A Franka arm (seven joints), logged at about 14 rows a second.
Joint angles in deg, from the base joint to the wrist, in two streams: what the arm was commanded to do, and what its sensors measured. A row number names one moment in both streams.
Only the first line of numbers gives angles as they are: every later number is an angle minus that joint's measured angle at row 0.
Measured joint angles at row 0: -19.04, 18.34, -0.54, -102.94, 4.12, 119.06, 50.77
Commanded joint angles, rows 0 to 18: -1.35, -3.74, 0.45, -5.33, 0.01, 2.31, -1.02; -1.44, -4.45, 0.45, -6.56, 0.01, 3.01, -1.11; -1.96, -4.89, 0.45, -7.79, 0.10, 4.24, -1.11; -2.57, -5.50, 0.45, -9.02, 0.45, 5.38, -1.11; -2.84, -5.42, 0.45, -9.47, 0.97, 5.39, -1.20; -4.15, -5.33, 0.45, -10.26, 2.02, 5.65, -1.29; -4.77, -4.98, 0.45, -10.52, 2.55, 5.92, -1.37; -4.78, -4.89, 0.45, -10.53, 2.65, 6.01, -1.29; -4.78, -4.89, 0.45, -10.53, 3.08, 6.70, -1.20; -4.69, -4.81, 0.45, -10.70, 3.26, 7.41, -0.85; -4.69, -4.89, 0.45, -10.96, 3.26, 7.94, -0.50; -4.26, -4.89, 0.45, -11.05, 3.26, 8.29, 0.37; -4.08, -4.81, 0.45, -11.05, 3.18, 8.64, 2.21; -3.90, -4.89, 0.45, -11.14, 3.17, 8.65, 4.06; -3.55, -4.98, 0.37, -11.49, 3.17, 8.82, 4.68; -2.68, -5.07, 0.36, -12.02, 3.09, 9.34, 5.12; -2.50, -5.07, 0.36, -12.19, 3.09, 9.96, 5.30; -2.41, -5.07, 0.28, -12.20, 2.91, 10.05, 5.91; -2.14, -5.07, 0.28, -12.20, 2.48, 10.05, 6.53
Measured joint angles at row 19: -3.01, -3.99, 0.32, -9.87, 2.50, 8.33, 4.84
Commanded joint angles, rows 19 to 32: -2.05, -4.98, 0.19, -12.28, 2.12, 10.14, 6.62; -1.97, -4.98, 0.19, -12.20, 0.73, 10.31, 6.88; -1.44, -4.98, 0.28, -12.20, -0.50, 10.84, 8.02; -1.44, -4.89, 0.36, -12.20, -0.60, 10.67, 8.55; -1.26, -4.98, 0.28, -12.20, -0.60, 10.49, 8.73; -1.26, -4.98, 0.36, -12.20, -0.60, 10.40, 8.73; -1.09, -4.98, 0.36, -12.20, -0.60, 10.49, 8.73; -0.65, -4.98, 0.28, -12.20, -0.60, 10.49, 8.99; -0.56, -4.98, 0.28, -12.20, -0.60, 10.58, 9.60; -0.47, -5.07, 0.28, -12.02, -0.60, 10.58, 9.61; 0.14, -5.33, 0.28, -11.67, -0.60, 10.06, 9.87; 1.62, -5.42, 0.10, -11.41, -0.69, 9.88, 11.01; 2.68, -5.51, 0.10, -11.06, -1.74, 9.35, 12.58; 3.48, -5.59, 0.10, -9.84, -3.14, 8.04, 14.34
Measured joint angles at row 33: 1.33, -4.15, 0.38, -10.10, -0.59, 9.01, 10.57
